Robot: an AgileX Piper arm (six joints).
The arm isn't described. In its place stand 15 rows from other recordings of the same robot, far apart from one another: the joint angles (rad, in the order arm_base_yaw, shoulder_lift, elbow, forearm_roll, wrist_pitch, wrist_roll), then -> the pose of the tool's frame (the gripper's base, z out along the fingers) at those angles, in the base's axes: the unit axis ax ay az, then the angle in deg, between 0 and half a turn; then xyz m.
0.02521, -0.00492, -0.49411, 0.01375, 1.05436, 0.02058 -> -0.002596, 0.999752, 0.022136, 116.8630, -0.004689, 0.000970, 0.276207
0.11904, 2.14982, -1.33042, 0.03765, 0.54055, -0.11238 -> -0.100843, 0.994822, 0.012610, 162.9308, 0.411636, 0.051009, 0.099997
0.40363, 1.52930, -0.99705, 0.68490, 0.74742, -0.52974 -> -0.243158, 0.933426, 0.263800, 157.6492, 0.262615, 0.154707, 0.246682
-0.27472, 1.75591, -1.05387, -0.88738, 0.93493, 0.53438 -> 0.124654, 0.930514, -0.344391, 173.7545, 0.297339, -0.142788, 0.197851
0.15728, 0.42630, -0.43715, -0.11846, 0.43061, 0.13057 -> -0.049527, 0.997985, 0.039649, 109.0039, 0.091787, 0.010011, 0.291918
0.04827, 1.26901, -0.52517, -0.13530, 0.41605, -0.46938 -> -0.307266, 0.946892, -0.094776, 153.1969, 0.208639, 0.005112, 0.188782
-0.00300, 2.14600, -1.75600, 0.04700, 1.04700, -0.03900 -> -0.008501, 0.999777, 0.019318, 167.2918, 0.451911, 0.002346, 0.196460
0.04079, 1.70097, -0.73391, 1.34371, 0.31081, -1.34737 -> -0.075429, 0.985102, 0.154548, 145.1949, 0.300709, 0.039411, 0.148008
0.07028, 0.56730, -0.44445, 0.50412, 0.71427, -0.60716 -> -0.214656, 0.968408, 0.126919, 128.7804, 0.098542, 0.035803, 0.265739
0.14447, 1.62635, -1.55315, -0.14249, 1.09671, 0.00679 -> -0.085386, 0.994963, -0.052508, 151.5696, 0.345354, 0.038625, 0.348762
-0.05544, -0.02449, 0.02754, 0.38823, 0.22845, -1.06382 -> -0.332548, 0.904266, -0.267797, 102.3609, 0.055026, 0.004760, 0.186115
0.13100, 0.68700, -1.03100, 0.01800, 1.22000, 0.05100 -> -0.040335, 0.998076, 0.047095, 135.4932, 0.087920, 0.013135, 0.392185
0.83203, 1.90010, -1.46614, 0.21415, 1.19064, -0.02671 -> 0.379420, -0.919974, -0.098435, 177.2647, 0.239143, 0.289225, 0.224064
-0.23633, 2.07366, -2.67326, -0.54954, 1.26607, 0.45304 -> 0.382318, 0.890669, -0.246050, 122.1083, 0.395713, -0.141935, 0.487893
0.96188, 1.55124, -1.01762, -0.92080, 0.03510, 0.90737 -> -0.445038, 0.857117, 0.259407, 123.7303, 0.202250, 0.285600, 0.276668
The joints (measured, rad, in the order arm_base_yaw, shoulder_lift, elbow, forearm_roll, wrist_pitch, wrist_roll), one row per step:
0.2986 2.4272 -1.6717 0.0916 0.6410 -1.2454
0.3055 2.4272 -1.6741 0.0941 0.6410 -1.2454
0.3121 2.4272 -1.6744 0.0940 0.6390 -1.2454
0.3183 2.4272 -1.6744 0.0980 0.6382 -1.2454
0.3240 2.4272 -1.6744 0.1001 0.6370 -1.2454
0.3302 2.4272 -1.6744 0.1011 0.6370 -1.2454
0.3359 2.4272 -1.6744 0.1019 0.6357 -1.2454
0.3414 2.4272 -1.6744 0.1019 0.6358 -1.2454
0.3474 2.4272 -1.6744 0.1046 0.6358 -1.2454
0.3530 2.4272 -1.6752 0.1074 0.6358 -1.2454
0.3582 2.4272 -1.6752 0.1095 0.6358 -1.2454
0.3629 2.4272 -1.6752 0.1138 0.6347 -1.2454
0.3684 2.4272 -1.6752 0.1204 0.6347 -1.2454
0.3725 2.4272 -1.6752 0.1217 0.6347 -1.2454
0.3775 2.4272 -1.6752 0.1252 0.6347 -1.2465
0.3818 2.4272 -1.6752 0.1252 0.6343 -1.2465
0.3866 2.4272 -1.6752 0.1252 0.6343 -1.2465
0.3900 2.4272 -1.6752 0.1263 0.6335 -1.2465
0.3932 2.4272 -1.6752 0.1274 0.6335 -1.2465
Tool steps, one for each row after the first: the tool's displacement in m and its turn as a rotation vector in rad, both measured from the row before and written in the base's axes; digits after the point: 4 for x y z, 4 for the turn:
-0.0005 0.0034 0.0006 0.0026 -0.0017 0.0054
-0.0007 0.0030 0.0001 0.0005 -0.0022 0.0065
-0.0009 0.0030 0.0000 0.0032 0.0002 0.0037
-0.0008 0.0027 0.0000 0.0019 -0.0006 0.0043
-0.0010 0.0028 0.0000 0.0007 0.0003 0.0056
-0.0008 0.0026 0.0000 0.0009 -0.0010 0.0051
-0.0009 0.0024 0.0000 0.0000 0.0001 0.0055
-0.0010 0.0028 0.0000 0.0020 0.0007 0.0043
-0.0008 0.0027 0.0002 0.0023 0.0000 0.0039
-0.0009 0.0024 0.0000 0.0015 0.0006 0.0039
-0.0008 0.0023 0.0000 0.0035 0.0001 0.0020
-0.0011 0.0028 0.0000 0.0049 0.0019 0.0014
-0.0007 0.0019 0.0000 0.0010 0.0004 0.0033
-0.0010 0.0024 0.0000 0.0023 0.0008 0.0039
-0.0007 0.0019 0.0000 0.0001 -0.0004 0.0043
-0.0009 0.0021 0.0000 0.0000 0.0000 0.0048
-0.0006 0.0016 0.0000 0.0010 -0.0004 0.0026
-0.0006 0.0015 0.0000 0.0008 0.0003 0.0025

